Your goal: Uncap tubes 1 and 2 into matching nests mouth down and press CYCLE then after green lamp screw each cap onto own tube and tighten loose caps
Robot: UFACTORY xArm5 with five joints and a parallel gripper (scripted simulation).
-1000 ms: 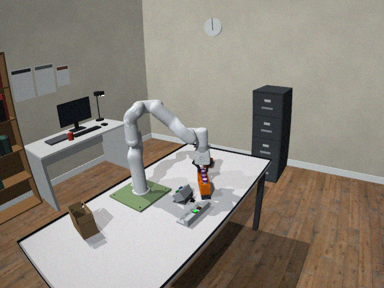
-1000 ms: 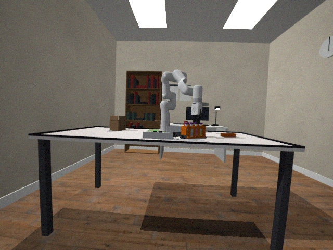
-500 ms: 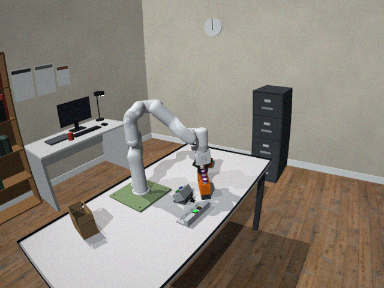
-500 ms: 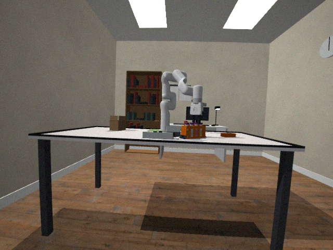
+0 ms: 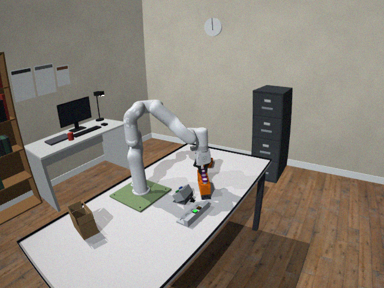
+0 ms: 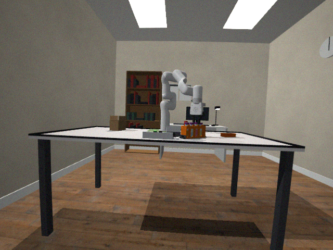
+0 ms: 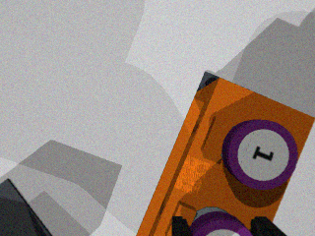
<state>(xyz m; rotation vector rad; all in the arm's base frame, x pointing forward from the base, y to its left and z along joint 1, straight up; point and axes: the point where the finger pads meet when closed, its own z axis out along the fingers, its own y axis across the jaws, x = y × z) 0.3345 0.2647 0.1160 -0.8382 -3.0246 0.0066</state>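
The purple cap marked 2 lies 1 cm below my hand. From my hand the other things lie so: purple cap marked 1 (4 cm to the left, 3 cm behind, 2 cm below); then cap 4 (8 cm to the right, 6 cm ahead, 2 cm below); then blue cycle key (17 cm to the right, 7 cm behind, 6 cm below).
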